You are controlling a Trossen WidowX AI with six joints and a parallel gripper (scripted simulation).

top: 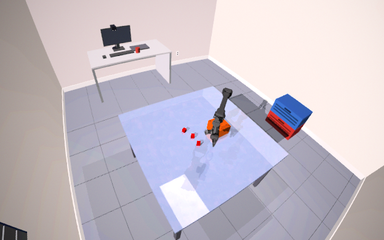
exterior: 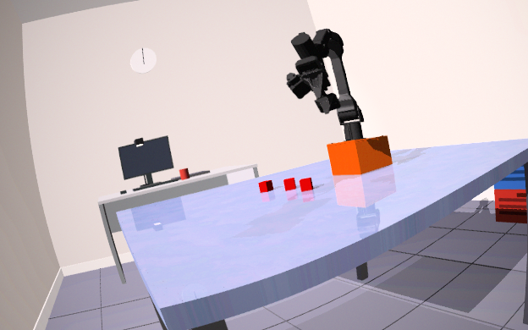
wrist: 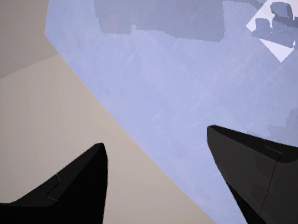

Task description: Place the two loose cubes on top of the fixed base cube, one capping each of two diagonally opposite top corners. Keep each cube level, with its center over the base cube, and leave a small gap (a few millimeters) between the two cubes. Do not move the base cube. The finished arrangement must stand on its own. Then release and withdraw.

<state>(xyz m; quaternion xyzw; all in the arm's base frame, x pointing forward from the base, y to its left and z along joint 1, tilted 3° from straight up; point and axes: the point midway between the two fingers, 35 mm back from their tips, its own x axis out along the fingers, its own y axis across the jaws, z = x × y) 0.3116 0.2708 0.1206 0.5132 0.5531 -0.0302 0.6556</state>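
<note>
My gripper tip is 41 cm to the left of the red cube, 21 cm above it and 1 cm short of it.
</note>
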